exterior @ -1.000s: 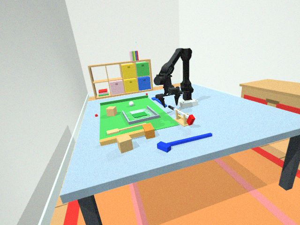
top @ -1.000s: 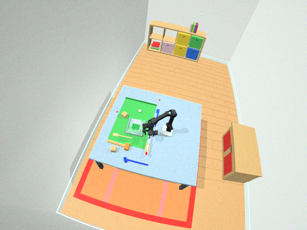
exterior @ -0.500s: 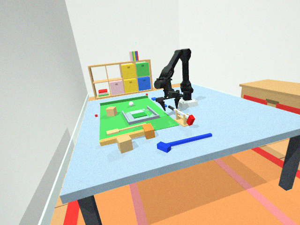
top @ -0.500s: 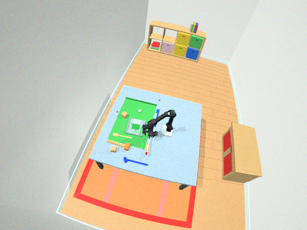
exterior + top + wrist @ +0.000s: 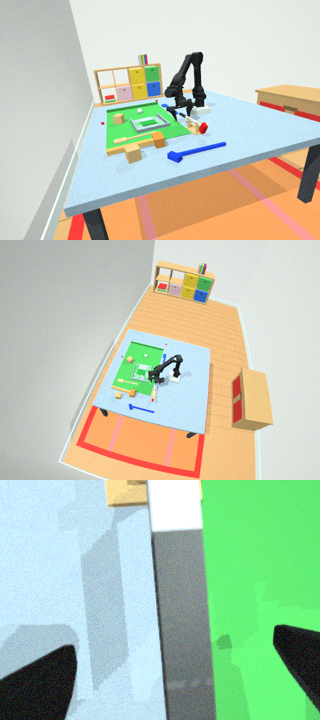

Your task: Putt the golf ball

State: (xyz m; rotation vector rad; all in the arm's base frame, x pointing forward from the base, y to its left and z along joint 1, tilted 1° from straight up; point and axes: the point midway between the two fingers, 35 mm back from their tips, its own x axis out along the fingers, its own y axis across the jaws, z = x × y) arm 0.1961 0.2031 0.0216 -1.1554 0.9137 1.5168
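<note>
Right now the red putter is 30 mm behind my gripper tip, 110 mm to the left of it and 30 mm above it. Round my gripper tip: wooden rack 30 mm behind, 130 mm to the left; white golf ball 280 mm ahead, 340 mm to the right; green mat 280 mm ahead, 170 mm to the right, 30 mm below.
</note>
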